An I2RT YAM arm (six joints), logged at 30 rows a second.
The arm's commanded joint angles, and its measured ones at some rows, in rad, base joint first. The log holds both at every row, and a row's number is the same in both.
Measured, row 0: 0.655 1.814 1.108 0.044 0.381 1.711
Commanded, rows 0 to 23: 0.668 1.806 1.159 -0.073 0.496 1.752; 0.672 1.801 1.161 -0.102 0.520 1.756; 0.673 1.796 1.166 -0.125 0.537 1.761; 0.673 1.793 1.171 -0.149 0.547 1.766; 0.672 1.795 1.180 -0.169 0.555 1.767; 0.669 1.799 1.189 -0.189 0.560 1.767; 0.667 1.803 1.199 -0.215 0.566 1.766; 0.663 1.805 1.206 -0.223 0.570 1.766; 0.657 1.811 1.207 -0.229 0.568 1.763; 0.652 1.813 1.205 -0.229 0.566 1.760; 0.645 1.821 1.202 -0.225 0.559 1.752; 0.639 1.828 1.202 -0.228 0.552 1.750; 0.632 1.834 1.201 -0.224 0.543 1.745; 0.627 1.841 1.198 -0.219 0.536 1.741; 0.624 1.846 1.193 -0.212 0.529 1.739; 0.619 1.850 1.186 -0.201 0.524 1.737; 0.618 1.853 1.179 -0.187 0.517 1.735; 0.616 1.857 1.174 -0.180 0.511 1.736; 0.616 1.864 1.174 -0.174 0.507 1.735; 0.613 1.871 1.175 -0.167 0.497 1.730; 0.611 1.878 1.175 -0.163 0.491 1.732; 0.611 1.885 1.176 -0.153 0.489 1.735; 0.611 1.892 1.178 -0.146 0.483 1.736; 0.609 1.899 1.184 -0.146 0.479 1.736
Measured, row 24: 0.614 1.870 1.180 -0.175 0.489 1.750
